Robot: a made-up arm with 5 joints.
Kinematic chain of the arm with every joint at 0, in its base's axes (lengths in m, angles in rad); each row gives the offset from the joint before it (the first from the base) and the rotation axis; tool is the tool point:
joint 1: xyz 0 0 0.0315 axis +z
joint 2: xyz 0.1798 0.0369 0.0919 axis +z
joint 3: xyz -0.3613 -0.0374 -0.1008 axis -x
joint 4: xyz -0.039 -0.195 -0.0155 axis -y
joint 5: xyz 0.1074 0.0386 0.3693 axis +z
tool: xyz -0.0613 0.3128 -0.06
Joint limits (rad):
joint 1: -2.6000..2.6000
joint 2: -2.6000..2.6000
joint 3: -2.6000..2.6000
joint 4: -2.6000..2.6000
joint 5: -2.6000..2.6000
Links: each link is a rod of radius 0.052 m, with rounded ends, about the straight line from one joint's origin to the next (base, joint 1, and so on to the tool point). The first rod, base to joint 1, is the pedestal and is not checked.
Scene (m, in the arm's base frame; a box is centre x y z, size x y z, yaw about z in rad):
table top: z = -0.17
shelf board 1: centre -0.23 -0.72 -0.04 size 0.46 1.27 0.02 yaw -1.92
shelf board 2: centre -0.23 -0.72 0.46 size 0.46 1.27 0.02 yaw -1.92
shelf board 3: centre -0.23 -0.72 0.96 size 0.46 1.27 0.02 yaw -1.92
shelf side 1: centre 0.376 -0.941 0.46 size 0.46 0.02 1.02 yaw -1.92
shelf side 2: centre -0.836 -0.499 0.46 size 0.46 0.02 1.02 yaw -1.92
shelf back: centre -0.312 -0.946 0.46 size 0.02 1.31 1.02 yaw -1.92
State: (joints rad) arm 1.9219 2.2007 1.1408 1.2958 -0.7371
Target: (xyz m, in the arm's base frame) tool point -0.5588 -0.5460 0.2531
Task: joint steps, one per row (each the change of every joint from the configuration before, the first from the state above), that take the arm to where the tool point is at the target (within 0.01 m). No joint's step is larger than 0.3 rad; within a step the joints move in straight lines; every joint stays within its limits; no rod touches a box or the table.
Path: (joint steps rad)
1: -0.2631 -0.0701 0.0046 -0.0586 -0.1736
2: -0.2631 -0.0700 0.0045 -0.0585 -0.1737
3: -0.2632 -0.0701 0.0046 -0.0586 -0.1736
4: -0.2631 -0.0701 0.0046 -0.0586 -0.1737
5: -0.2631 -0.0700 0.0046 -0.0585 -0.1736
6: -0.2929 -0.1483 -0.0168 0.2597 -0.0303
7: -0.2929 -0.1483 -0.0167 0.2597 -0.0302
8: -0.2930 -0.1483 -0.0168 0.2597 -0.0303
9: -0.2929 -0.1482 -0.0167 0.2597 -0.0302

